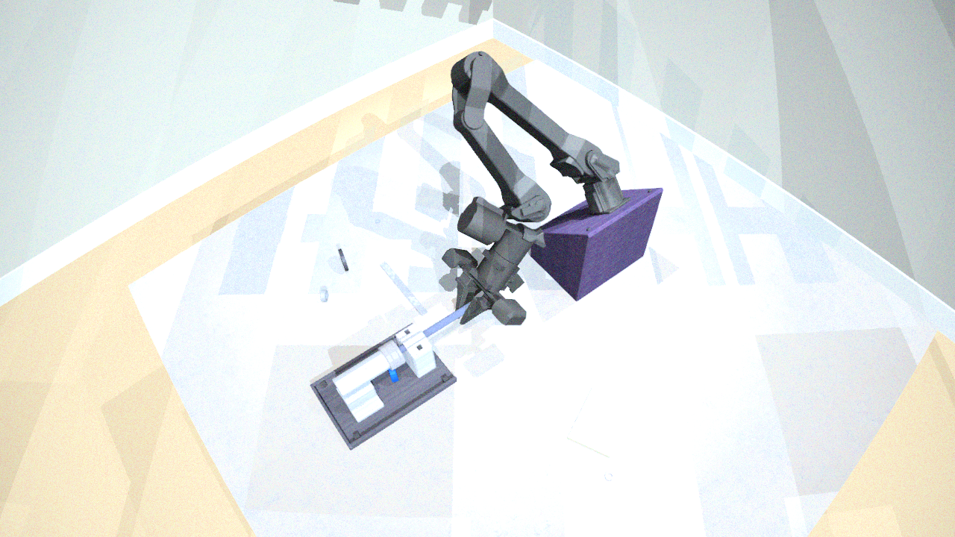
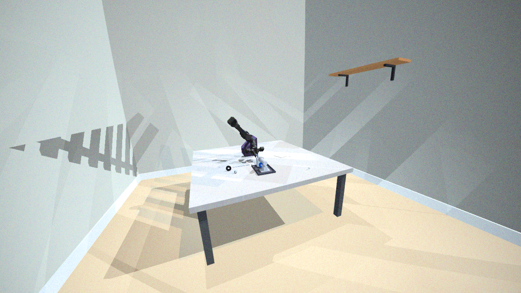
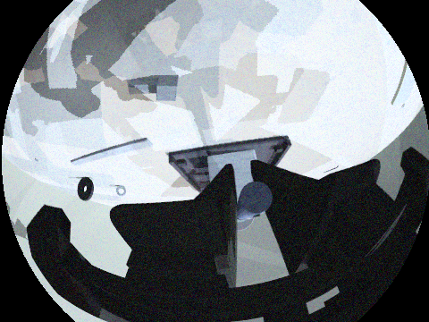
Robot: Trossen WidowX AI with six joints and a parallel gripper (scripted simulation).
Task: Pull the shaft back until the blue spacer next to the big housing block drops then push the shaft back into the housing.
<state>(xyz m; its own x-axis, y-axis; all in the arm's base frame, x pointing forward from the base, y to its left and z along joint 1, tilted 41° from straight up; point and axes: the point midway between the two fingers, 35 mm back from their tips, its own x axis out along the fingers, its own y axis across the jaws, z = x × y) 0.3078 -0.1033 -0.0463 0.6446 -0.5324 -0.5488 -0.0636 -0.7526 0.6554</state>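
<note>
My gripper tip is 6 cm short of the shaft and 3 cm below it. The rest, counted from my gripper tip: blue spacer 15 cm ahead, 2 cm below, 1 cm to the right; black ring 29 cm to the right, 8 cm ahead, 3 cm below; thin metal strip 17 cm to the right, 5 cm below, 2 cm ahead.
</note>
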